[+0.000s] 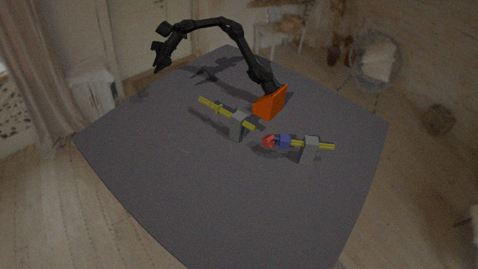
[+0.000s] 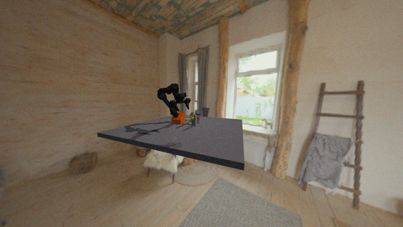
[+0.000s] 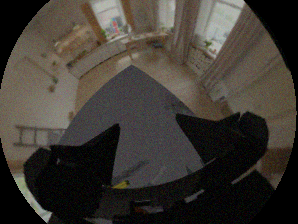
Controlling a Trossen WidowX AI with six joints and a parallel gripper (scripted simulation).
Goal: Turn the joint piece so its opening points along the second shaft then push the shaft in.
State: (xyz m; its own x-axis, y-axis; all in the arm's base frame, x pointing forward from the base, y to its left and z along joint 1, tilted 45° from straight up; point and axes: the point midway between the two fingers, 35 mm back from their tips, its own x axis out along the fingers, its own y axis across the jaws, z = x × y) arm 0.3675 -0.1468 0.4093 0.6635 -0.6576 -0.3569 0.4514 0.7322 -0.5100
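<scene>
The red joint piece is 570 mm to the left of my gripper tip, 160 mm below it and 150 mm behind it.
</scene>
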